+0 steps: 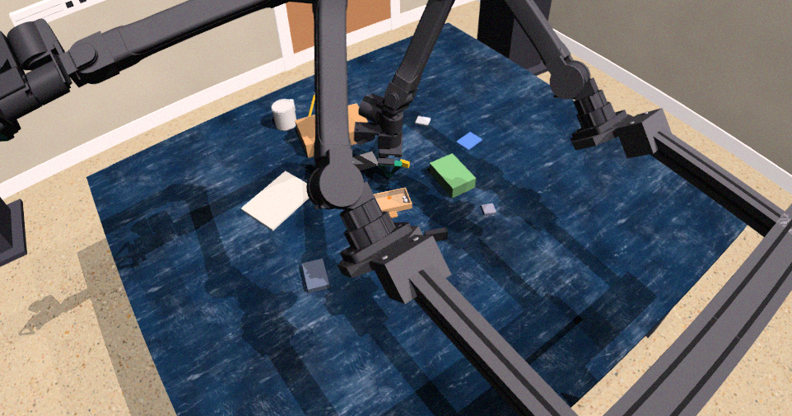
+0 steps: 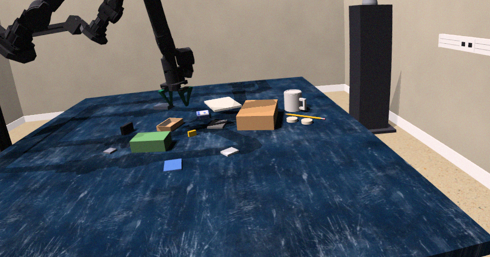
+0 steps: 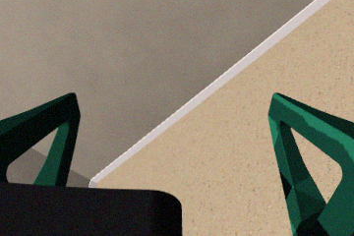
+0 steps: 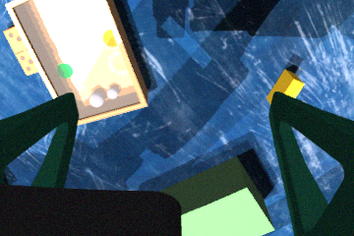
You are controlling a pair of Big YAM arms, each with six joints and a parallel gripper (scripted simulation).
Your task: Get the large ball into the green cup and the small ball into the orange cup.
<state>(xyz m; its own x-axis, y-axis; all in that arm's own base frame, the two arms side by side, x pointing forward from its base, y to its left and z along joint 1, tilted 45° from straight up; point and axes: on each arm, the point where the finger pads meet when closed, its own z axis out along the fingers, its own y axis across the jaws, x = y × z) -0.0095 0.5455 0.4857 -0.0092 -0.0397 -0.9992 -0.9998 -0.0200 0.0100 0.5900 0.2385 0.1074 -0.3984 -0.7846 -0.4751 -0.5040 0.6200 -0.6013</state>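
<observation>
The covered wooden puzzle lies 100 mm below my right hand, 60 mm behind it and 30 mm to the left of it. Round my right hand: yellow block: 100 mm below, 90 mm to the right, 60 mm ahead; black block: 240 mm behind, 90 mm below; green block: 180 mm to the right, 90 mm below, 80 mm behind.
</observation>
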